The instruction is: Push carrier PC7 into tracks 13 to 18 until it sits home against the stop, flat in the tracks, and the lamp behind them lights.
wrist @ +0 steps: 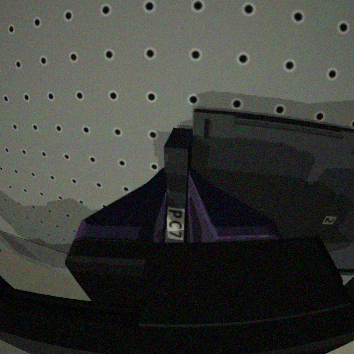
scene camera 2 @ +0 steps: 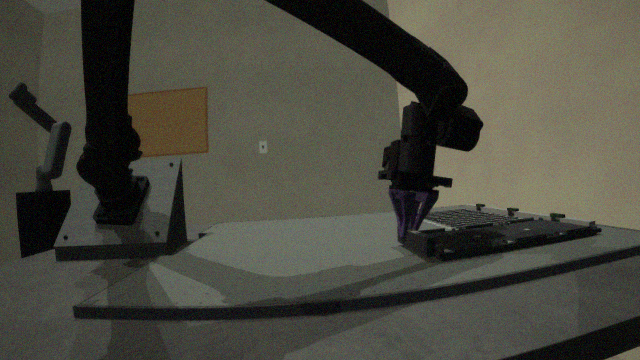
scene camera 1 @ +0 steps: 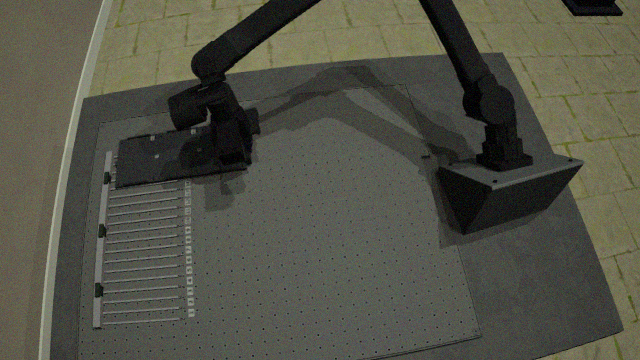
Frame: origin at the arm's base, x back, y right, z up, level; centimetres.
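Seen in the pictures: gripper, fingertip midpoint: (wrist: 177, 175) (scene camera 2: 406, 238) (scene camera 1: 248, 151); arm's base, origin of the base link: (scene camera 2: 123, 201) (scene camera 1: 504, 163).
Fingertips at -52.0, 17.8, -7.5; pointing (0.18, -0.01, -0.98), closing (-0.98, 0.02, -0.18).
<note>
Offsets run from my fingertips to a thing's top centre, as dx, dy, dz. "*": to the spot under its first point. Level surfaces: height alone.
Carrier PC7 @[-15.8, +3.2, +1.5] (scene camera 1: 150, 160) (scene camera 2: 530, 232) (wrist: 260, 200) is a wide dark board over the far tracks, at the upper left in scene camera 1. Its left edge lies close to the pale stop rail @[* -34.8, -21.0, -0.1] (scene camera 1: 99, 260), with a narrow gap visible. Whether it lies fully flat is too dark to tell. My gripper (scene camera 1: 237, 152) (scene camera 2: 409, 231) (wrist: 177, 175) points down, its purple fingers shut on the upright bar at the carrier's front end, where the PC7 label @[* -0.1, +2.8, +1.5] (wrist: 175, 224) shows. The tracks under the board are hidden. I can make out no lit lamp.
Thin pale tracks @[* -26.1, -34.8, -1.3] (scene camera 1: 141, 321) run beside the carrier, with a column of number labels @[* -15.3, -23.0, -1.6] (scene camera 1: 188, 260) at their ends. Dark green blocks (scene camera 1: 102, 230) (scene camera 1: 99, 289) sit on the stop rail. The wedge-shaped arm base (scene camera 1: 515, 200) (scene camera 2: 115, 237) stands at the other end of the perforated plate @[dz -1.7] (scene camera 1: 325, 250).
</note>
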